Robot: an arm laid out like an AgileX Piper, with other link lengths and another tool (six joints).
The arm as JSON. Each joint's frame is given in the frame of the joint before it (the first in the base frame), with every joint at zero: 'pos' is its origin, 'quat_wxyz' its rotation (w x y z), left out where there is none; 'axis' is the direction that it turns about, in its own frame. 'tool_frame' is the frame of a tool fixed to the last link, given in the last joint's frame.
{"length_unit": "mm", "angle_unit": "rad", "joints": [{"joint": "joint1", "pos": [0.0, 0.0, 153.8], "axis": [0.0, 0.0, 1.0]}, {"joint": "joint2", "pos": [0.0, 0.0, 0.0], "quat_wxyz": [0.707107, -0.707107, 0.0, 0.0], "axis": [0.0, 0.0, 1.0]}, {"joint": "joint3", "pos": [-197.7, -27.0, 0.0], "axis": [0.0, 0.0, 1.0]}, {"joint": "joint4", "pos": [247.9, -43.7, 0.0], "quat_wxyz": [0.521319, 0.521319, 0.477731, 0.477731], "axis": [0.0, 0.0, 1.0]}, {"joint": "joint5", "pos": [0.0, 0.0, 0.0], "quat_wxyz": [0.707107, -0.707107, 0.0, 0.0], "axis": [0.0, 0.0, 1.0]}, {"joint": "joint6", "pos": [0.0, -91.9, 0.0], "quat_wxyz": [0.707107, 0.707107, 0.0, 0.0], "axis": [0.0, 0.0, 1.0]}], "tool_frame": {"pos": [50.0, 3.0, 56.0], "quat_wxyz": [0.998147, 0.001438, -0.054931, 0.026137]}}
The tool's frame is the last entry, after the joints.
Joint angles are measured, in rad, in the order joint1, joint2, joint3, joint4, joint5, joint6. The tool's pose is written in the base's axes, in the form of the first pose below.
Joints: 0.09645 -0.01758 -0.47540 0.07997 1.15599 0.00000
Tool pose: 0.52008 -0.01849 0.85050 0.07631 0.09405 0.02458 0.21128
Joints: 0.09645 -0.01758 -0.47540 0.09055 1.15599 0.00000
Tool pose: 0.51957 -0.01864 0.85032 0.08157 0.09380 0.02620 0.21143
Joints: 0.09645 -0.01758 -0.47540 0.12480 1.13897 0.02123
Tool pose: 0.52396 -0.00892 0.84536 0.10369 0.09485 0.03264 0.21383
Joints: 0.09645 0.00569 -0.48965 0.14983 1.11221 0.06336
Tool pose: 0.52734 0.01109 0.84021 0.12588 0.09801 0.03879 0.21940
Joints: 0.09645 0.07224 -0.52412 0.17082 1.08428 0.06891
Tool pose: 0.52366 0.01610 0.84065 0.13720 0.10405 0.04273 0.22625
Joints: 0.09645 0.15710 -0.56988 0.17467 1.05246 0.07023
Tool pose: 0.52022 0.01983 0.84243 0.13889 0.11296 0.04409 0.23402
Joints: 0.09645 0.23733 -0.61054 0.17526 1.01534 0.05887
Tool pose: 0.51995 0.01811 0.84305 0.13638 0.12339 0.04442 0.24041
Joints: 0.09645 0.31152 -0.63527 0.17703 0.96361 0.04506
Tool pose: 0.52174 0.01646 0.84238 0.13384 0.13595 0.04486 0.24335
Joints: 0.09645 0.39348 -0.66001 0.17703 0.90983 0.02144
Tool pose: 0.52191 0.01070 0.84331 0.12779 0.15001 0.04462 0.24435
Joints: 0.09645 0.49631 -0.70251 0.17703 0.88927 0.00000
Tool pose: 0.50649 0.00431 0.85368 0.12113 0.16271 0.04460 0.24352
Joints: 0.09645 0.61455 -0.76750 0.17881 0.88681 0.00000
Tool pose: 0.48466 0.00658 0.86645 0.11968 0.17600 0.04612 0.24458
